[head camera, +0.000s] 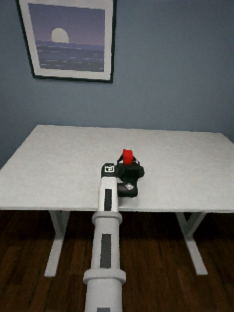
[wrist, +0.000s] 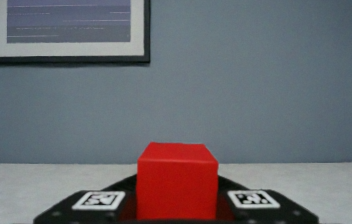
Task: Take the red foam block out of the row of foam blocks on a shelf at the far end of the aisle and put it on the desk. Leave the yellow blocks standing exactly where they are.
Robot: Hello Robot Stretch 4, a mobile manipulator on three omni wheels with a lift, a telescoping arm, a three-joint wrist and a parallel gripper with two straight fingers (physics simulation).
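Places are measured from the robot's base along level axes (x ahead, y left, z up), in metres.
Where they show: gripper, fingertip midpoint: [head camera: 126, 156] [wrist: 175, 187].
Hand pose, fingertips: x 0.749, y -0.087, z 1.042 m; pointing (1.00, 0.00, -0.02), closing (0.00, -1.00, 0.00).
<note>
After its pixels a point has its place.
The red foam block [head camera: 128, 156] @(x 0.706, y -0.089, z 1.073 m) [wrist: 177, 187] @(x 0.703, y -0.088, z 1.059 m) is upright between the two fingers of my gripper [head camera: 128, 161] @(x 0.749, y -0.087, z 1.043 m) [wrist: 175, 187] @(x 0.749, y -0.087, z 1.043 m), which is shut on it. In the head camera view the gripper and block are over the middle of the white desk [head camera: 65, 165] @(x 0.798, y 0.247, z 0.922 m) [wrist: 45, 177] @(x 1.144, y 0.254, z 0.922 m), past its front edge. A faint shadow lies on the desk top by the wrist. The gap between the block's underside and the desk top is hidden, so I cannot tell whether they touch. The yellow blocks do not show in these views.
The extended arm [head camera: 106, 250] @(x 0.255, y -0.001, z 1.155 m) reaches from the bottom of the head camera view over the desk's front edge. The desk legs [head camera: 56, 245] [head camera: 194, 247] stand on the brown wood floor. Behind the desk is a blue-grey wall [head camera: 170, 75] @(x 1.330, y -0.399, z 1.330 m) [wrist: 250, 90] @(x 1.330, y -0.346, z 1.166 m) with a framed picture [head camera: 70, 55] @(x 1.303, y 0.277, z 1.409 m) [wrist: 70, 25] @(x 1.304, y 0.263, z 1.380 m).
</note>
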